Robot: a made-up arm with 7 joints. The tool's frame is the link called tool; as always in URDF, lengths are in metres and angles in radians.
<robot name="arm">
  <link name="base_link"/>
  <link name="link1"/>
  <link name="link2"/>
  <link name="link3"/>
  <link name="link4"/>
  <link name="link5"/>
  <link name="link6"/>
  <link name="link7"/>
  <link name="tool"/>
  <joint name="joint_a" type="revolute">
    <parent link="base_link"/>
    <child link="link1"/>
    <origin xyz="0 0.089 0" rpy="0 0 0"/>
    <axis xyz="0 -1 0"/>
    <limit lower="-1.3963" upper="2"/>
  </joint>
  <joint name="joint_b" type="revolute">
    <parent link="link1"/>
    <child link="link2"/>
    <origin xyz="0 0.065 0" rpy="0 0 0"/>
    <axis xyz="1 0 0"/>
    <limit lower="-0.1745" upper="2"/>
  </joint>
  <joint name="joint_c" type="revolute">
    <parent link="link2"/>
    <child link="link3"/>
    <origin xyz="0 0 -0.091" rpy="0 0 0"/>
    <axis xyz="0 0 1"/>
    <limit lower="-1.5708" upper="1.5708"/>
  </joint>
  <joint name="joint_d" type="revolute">
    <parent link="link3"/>
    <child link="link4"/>
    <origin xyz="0 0 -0.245" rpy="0 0 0"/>
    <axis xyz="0 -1 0"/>
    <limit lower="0" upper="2.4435"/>
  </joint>
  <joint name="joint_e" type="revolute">
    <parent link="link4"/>
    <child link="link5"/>
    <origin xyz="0 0 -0.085" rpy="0 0 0"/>
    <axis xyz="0 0 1"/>
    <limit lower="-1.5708" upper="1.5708"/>
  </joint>
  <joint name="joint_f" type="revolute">
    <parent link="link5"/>
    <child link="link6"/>
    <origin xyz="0 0 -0.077" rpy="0 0 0"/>
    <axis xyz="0 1 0"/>
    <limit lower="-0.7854" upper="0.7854"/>
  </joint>
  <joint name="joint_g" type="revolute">
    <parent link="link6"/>
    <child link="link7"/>
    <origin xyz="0 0 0" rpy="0 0 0"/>
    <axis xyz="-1 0 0"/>
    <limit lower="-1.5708" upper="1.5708"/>
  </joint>
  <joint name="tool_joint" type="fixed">
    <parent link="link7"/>
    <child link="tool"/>
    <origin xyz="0 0 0" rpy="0 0 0"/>
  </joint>
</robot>
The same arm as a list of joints. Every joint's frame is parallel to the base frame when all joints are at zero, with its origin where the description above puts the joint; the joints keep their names.
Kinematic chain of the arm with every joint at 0, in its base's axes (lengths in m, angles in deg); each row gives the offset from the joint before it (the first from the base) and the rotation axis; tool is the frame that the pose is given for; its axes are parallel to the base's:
joint_a: xyz 0 0.089 0 axis -y
joint_b: xyz 0 0.065 0 axis +x
joint_c: xyz 0 0 -0.091 axis +z
joint_d: xyz 0 0 -0.245 axis -y
joint_e: xyz 0 0 -0.085 axis +z
joint_f: xyz 0 0 -0.077 axis +y
joint_g: xyz 0 0 0 axis -x
tool: xyz 0 0 0
Joint limits (deg, base to tool): -80..114.59 -10..114.59 -90..90 0..140 -90..90 -45..45 -90..90

